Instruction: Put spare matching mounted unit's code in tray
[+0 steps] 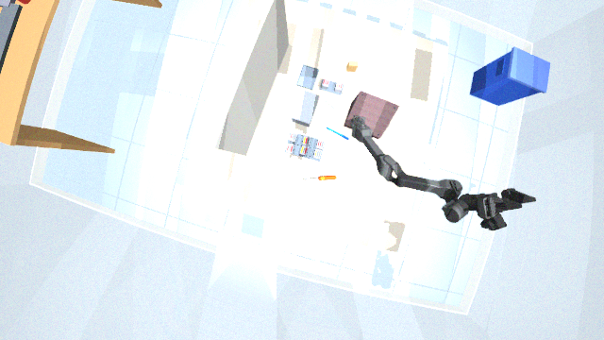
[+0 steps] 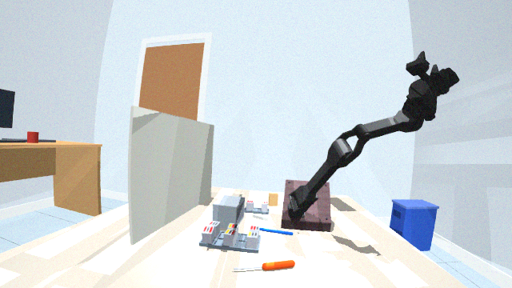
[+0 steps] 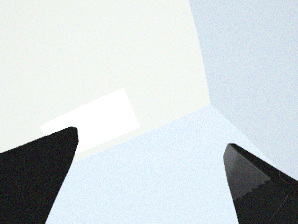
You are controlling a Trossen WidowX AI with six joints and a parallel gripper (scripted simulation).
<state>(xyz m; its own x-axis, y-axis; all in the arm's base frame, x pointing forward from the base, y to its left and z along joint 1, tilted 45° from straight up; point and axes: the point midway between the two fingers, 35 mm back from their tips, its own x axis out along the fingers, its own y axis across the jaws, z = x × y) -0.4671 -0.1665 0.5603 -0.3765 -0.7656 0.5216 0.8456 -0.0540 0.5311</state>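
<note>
Now: gripper tip 670 mm above the rack, 650 mm short of it and 90 mm to the left of it. Also, from my gripper tip: tan box 650 mm below, 580 mm to the right, 490 mm ahead; blue pen 680 mm below, 490 mm ahead, 200 mm to the right; tall grey panel 920 mm ahead, 460 mm below, 310 mm to the right.
</note>
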